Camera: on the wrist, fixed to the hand. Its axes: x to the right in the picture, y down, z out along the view.
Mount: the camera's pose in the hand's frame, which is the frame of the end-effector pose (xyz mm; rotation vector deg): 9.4 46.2 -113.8 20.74 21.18 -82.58
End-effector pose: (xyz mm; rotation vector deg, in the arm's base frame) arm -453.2 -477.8 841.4 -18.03 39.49 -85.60
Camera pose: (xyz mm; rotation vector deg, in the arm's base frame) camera -484.4 -458.3 723.8 -14.12 23.57 -175.34
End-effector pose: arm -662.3 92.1 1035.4 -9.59 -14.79 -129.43
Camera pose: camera -636.8 28.6 932.9 -36.98 30.34 142.27
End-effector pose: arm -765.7 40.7 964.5 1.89 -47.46 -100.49
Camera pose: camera -682.9 -30.5 907.5 -81.15 48.34 150.22
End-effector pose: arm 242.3 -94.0 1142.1 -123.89 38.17 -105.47
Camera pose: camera 123.5 -125.2 1150.9 86.91 62.68 107.21
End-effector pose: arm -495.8 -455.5 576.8 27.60 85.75 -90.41
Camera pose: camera -496.6 -346.5 519.5 11.78 -83.73 128.12
